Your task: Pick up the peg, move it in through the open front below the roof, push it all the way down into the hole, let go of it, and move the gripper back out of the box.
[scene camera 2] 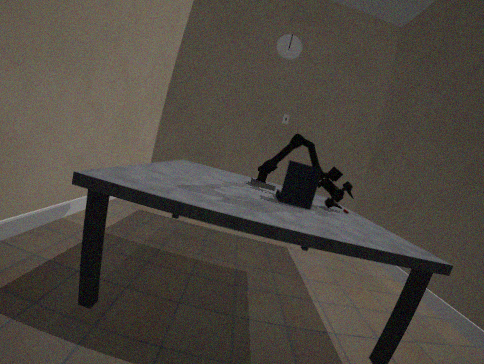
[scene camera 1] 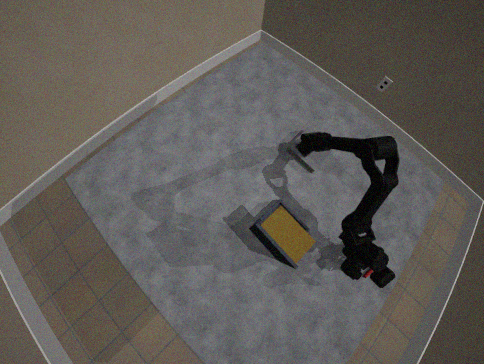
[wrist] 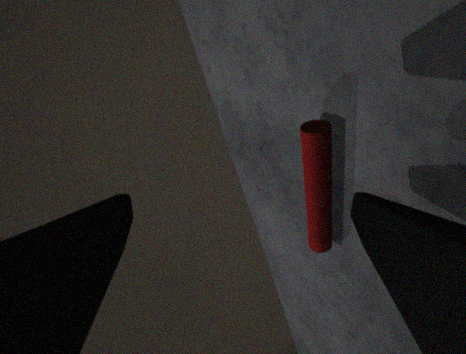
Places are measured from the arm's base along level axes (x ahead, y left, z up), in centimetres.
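Pixels of known places: gripper, fingertip midpoint: [scene camera 2: 347, 203] [scene camera 1: 373, 274] [wrist: 243, 204]; arm's base, origin of the base link: [scene camera 2: 260, 181] [scene camera 1: 304, 148].
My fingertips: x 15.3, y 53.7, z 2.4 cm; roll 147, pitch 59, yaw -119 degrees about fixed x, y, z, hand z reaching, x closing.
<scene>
For each thing: its top centre in the pictures, then the offset to it from my fingertips. Level surfaces: height alone.
- red peg, middle of its top: [wrist: 308, 199] [scene camera 1: 372, 270] [scene camera 2: 346, 210] dx -3.0, dy +1.5, dz -4.3 cm
- dark box, middle of its top: [scene camera 1: 296, 225] [scene camera 2: 302, 164] dx +16.2, dy -34.5, dz +14.6 cm
- table with a yellow panel, its level: dz +14.6 cm
The red peg [scene camera 1: 368, 273] [scene camera 2: 346, 211] [wrist: 318, 187] lies on its side on the table near an edge. In the wrist view it is right of the middle between the fingertips, closer to the right finger. My gripper [scene camera 2: 346, 202] [wrist: 243, 204] is wide open and empty, a little above the table by the peg. The dark box [scene camera 2: 300, 185] stands on the table with a yellow panel [scene camera 1: 288, 235] on its upper side; the gripper is outside it, apart from it. The hole and the open front cannot be made out in these views.
The grey mottled table [scene camera 1: 200, 125] [scene camera 2: 220, 202] [wrist: 280, 65] carries the arm and the box. The arm [scene camera 1: 372, 185] [scene camera 2: 282, 154] bends from its base around to the peg's side of the box. The table edge runs close to the peg.
</scene>
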